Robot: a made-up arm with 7 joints. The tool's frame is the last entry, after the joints.
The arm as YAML. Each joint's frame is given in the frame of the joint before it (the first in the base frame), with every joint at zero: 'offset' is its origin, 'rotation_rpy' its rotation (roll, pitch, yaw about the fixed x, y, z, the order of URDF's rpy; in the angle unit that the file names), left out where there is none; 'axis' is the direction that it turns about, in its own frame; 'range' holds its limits. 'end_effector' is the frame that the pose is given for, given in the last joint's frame.
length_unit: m
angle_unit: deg
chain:
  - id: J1
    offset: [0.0, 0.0, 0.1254]
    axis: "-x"
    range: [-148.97, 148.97]
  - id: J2
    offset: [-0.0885, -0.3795, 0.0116]
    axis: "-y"
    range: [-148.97, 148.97]
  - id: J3
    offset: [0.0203, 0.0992, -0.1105]
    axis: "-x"
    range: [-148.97, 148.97]
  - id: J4
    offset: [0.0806, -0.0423, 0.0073]
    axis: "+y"
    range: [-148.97, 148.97]
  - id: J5
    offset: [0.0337, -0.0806, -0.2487]
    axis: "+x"
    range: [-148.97, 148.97]
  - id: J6
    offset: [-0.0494, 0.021, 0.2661]
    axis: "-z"
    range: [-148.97, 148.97]
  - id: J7
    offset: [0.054, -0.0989, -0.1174]
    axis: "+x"
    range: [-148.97, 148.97]
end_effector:
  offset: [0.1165, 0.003, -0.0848]
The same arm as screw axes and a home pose.
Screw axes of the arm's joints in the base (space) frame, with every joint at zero. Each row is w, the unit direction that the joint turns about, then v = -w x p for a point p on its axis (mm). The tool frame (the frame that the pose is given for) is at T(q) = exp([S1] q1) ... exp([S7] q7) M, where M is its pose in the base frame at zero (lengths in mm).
S1 = (-1, 0, 0, 0.0, -125.4, 0.0)
S2 = (0, -1, 0, 137.0, 0.0, 88.5)
S3 = (-1, 0, 0, 0.0, -26.5, -280.3)
S4 = (0, 1, 0, -33.8, 0.0, 12.4)
S5 = (1, 0, 0, 0.0, -214.9, 403.2)
S6 = (0, 0, -1, 382.2, -3.3, 0.0)
S7 = (1, 0, 0, 0.0, -66.2, 481.1)
M =
1 0 0 167.2
0 1 0 -478.1
0 0 1 -151.0
0 0 0 1
Joint limits (rad, base to tool): -2.6000..2.6000 -2.6000..2.6000 -2.6000..2.6000 -2.6000..2.6000 -2.6000..2.6000 -2.6000..2.6000 -2.6000..2.6000

